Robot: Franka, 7 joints.
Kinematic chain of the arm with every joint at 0, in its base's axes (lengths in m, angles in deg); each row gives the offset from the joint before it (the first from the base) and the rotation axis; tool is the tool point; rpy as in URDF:
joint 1: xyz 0 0 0.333 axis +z
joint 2: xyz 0 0 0 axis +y
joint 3: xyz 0 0 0.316 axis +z
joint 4: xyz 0.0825 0 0 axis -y
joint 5: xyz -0.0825 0 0.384 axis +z
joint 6: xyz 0 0 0 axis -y
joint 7: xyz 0.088 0 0 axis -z
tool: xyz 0 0 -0.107 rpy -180 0 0
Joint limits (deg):
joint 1: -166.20..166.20
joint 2: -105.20..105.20
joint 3: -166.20..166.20
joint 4: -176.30..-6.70
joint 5: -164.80..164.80
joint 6: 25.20..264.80
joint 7: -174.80..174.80
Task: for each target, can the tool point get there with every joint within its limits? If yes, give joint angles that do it. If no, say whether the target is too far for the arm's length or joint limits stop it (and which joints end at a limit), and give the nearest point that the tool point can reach.
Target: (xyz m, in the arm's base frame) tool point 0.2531 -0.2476 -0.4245
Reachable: no: joint limits stop it (at a limit: joint 2) | nearest point 0.2474 -0.2420 -0.3571 | short by 0.068 m
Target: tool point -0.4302 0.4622 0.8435
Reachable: yes | joints -84.25 -17.52 -130.43 -61.39 -49.56 140.28 -59.00
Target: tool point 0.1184 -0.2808 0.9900
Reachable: yes | joints 71.34 -6.87 -92.83 -29.45 95.79 232.71 -47.68
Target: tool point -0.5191 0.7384 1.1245
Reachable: no: too far | nearest point -0.3710 0.5277 0.8986 | short by 0.343 m
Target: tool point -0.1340 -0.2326 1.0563
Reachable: yes | joints 60.59 -67.92 -0.51 -75.72 60.80 136.95 59.62
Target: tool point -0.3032 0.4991 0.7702
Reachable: yes | joints -31.58 -86.70 34.60 -56.67 -5.81 84.97 -29.96
